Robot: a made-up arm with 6 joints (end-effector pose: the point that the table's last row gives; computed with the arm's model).
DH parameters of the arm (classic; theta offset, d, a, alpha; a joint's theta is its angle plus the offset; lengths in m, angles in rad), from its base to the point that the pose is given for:
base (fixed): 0 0.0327 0 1.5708
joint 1: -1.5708 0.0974 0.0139 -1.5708
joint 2: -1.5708 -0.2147 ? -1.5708
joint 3: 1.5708 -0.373 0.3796 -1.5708
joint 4: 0 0.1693 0.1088 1.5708
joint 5: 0 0.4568 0.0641 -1.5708
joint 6: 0 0.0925 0.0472 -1.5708
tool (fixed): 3.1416 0.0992 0 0
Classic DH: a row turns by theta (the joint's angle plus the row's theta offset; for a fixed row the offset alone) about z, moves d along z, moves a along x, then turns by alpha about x.
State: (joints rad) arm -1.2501 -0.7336 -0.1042 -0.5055 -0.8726 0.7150
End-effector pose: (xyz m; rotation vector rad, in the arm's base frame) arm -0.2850 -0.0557 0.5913 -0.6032 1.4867 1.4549
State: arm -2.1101 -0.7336 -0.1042 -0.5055 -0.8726 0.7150
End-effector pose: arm 0.2374 -0.0557 0.6132 0.0674 2.1174 1.8206
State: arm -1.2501 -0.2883 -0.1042 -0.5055 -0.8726 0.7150
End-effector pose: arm -0.2605 -0.0251 0.5995 -0.1861 1.3955 1.2125
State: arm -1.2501 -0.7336 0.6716 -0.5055 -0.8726 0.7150
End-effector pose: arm -0.3640 0.1209 0.3242 -1.0526 1.4587 0.6649
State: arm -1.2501 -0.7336 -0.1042 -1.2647 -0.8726 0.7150
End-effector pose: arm -0.1405 0.0373 0.3453 -0.6860 0.6360 1.4897
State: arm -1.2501 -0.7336 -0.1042 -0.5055 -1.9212 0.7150
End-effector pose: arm -0.2102 -0.1204 0.5888 -0.4066 1.2503 2.6294
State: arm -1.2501 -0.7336 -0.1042 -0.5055 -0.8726 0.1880
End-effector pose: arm -0.2762 -0.1022 0.6234 -0.1915 1.0695 1.4703
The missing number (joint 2, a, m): 0.076
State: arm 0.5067 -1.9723 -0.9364 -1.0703 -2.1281 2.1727
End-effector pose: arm -0.3488 -0.1202 -0.1228 2.0426 -0.3917 -0.0208
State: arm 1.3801 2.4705 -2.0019 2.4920 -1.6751 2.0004
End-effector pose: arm 1.0089 -0.1559 -0.3615 -2.8316 0.1544 -0.7268
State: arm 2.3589 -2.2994 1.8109 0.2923 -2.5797 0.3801
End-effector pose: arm 0.3074 -0.3579 0.3039 -0.9173 -0.5674 -1.7436
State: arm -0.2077 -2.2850 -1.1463 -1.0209 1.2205 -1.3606
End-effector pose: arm -0.5566 -0.0994 0.0519 -0.7434 -1.1882 1.2492
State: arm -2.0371 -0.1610 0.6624 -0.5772 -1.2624 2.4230
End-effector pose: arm -0.0559 0.1440 0.3727 0.8887 -1.9696 -0.5749
